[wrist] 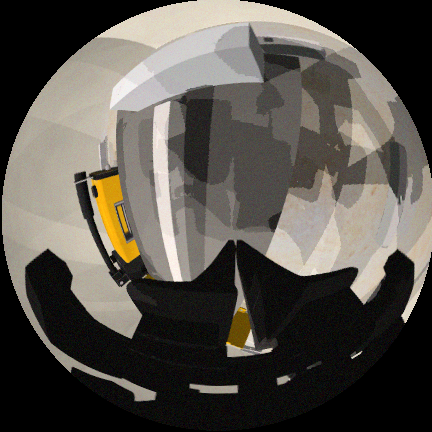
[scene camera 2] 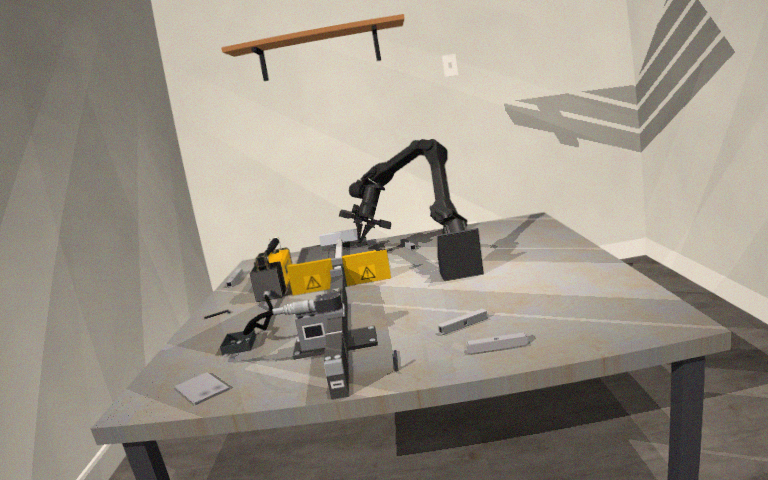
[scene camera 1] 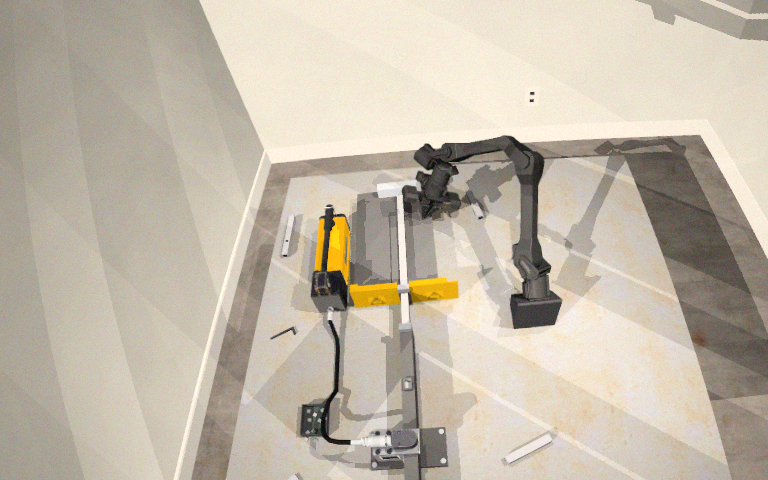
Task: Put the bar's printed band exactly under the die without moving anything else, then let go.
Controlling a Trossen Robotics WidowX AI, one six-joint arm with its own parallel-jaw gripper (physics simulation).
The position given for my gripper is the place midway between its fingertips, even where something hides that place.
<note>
My gripper (scene camera 1: 423, 217) is shut, holding nothing. Also in view: a long pale bar (scene camera 1: 400, 204). Further things: a yellow and black power unit (scene camera 1: 329, 288).
The long pale bar shows as well in the wrist view (wrist: 169, 116). My gripper also shows in the wrist view (wrist: 234, 244) and in scene camera 2 (scene camera 2: 359, 242). The yellow and black power unit also shows in the wrist view (wrist: 105, 188).
</note>
